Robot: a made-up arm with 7 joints. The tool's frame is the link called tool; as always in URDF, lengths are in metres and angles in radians. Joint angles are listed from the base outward.
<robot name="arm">
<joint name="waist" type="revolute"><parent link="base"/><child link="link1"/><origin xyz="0 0 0.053" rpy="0 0 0"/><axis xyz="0 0 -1"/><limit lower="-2.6" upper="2.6"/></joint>
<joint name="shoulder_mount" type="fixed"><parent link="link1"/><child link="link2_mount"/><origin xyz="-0.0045 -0.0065 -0.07" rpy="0 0 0"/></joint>
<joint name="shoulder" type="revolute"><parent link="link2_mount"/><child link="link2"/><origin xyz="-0.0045 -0.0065 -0.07" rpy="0 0 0"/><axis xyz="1 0 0"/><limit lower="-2.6" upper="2.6"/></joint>
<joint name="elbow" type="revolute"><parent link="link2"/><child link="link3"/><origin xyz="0.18 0.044 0.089" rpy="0 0 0"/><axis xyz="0 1 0"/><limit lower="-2.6" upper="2.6"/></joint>
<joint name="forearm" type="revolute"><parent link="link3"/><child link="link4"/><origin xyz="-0.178 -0.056 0.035" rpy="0 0 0"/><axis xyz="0 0 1"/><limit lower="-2.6" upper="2.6"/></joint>
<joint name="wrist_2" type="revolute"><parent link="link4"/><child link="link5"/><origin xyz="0.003 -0.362 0.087" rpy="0 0 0"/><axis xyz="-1 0 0"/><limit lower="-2.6" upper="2.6"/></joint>
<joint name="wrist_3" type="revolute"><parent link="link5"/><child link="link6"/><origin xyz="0.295 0.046 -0.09" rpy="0 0 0"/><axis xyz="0 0 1"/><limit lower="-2.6" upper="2.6"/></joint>
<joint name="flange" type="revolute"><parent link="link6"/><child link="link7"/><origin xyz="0.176 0.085 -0.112" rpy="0 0 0"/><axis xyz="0 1 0"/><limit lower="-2.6" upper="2.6"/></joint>
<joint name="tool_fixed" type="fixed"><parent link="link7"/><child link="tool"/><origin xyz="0.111 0.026 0.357" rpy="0 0 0"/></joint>
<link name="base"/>
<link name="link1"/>
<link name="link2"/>
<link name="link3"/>
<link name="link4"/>
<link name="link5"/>
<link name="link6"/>
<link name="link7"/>
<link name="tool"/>
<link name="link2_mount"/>
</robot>
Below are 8 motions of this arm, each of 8 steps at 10 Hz.
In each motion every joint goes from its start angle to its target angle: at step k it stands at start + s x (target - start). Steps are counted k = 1, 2, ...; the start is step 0. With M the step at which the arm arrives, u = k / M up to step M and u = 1 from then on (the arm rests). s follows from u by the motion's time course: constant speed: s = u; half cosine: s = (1 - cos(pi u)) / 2; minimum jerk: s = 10 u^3 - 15 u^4 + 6 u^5.
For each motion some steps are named. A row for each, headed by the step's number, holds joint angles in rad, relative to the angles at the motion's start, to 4 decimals.
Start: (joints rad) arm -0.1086 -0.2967 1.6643 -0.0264 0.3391 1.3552 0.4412
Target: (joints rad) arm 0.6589 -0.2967 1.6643 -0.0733 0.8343 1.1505 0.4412
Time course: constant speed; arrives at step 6
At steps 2, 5, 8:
2: 0.2558 0.0000 0.0000 -0.0156 0.1651 -0.0682 0.0000
5: 0.6396 0.0000 0.0000 -0.0391 0.4127 -0.1706 0.0000
8: 0.7675 0.0000 0.0000 -0.0469 0.4952 -0.2047 0.0000

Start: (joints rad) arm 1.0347 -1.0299 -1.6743 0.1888 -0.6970 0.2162 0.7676
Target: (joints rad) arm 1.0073 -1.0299 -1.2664 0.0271 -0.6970 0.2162 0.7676
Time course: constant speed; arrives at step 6
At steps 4, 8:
4: -0.0183 0.0000 0.2719 -0.1078 0.0000 0.0000 0.0000
8: -0.0274 0.0000 0.4079 -0.1617 0.0000 0.0000 0.0000

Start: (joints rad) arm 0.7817 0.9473 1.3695 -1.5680 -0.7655 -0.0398 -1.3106
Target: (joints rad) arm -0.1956 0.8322 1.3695 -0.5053 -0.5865 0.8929 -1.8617
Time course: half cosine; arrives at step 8
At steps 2, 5, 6, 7, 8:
2: -0.1431 -0.0169 0.0000 0.1556 0.0262 0.1366 -0.0807
5: -0.6756 -0.0796 0.0000 0.7347 0.1238 0.6448 -0.3810
6: -0.8342 -0.0982 0.0000 0.9071 0.1528 0.7961 -0.4704
7: -0.9401 -0.1107 0.0000 1.0223 0.1722 0.8972 -0.5301
8: -0.9773 -0.1151 0.0000 1.0627 0.1790 0.9327 -0.5511

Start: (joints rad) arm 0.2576 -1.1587 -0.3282 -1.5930 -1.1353 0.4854 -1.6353
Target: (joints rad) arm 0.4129 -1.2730 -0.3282 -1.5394 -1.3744 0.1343 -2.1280
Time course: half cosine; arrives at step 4
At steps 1, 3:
1: 0.0227 -0.0167 0.0000 0.0078 -0.0350 -0.0514 -0.0722
3: 0.1326 -0.0976 0.0000 0.0458 -0.2041 -0.2997 -0.4205

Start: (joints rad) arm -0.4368 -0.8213 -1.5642 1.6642 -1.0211 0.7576 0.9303
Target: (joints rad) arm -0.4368 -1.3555 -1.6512 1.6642 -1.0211 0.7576 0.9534
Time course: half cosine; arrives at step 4
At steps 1, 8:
1: 0.0000 -0.0782 -0.0127 0.0000 0.0000 0.0000 0.0034
8: 0.0000 -0.5342 -0.0870 0.0000 0.0000 0.0000 0.0231

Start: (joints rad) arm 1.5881 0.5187 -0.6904 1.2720 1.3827 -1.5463 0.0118
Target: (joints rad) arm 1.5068 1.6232 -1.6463 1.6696 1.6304 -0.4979 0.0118
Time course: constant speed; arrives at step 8
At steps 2, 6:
2: -0.0203 0.2761 -0.2390 0.0994 0.0619 0.2621 0.0000
6: -0.0610 0.8284 -0.7169 0.2982 0.1858 0.7863 0.0000

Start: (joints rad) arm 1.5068 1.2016 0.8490 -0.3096 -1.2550 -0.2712 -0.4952
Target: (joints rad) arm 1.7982 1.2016 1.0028 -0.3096 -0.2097 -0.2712 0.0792
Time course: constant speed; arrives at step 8
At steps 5, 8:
5: 0.1821 0.0000 0.0961 0.0000 0.6533 0.0000 0.3590
8: 0.2914 0.0000 0.1538 0.0000 1.0453 0.0000 0.5744

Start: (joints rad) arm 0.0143 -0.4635 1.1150 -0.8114 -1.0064 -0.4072 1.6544
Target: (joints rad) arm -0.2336 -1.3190 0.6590 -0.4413 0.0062 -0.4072 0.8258
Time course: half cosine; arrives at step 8
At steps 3, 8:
3: -0.0765 -0.2641 -0.1407 0.1142 0.3125 0.0000 -0.2558
8: -0.2479 -0.8555 -0.4560 0.3701 1.0126 0.0000 -0.8286

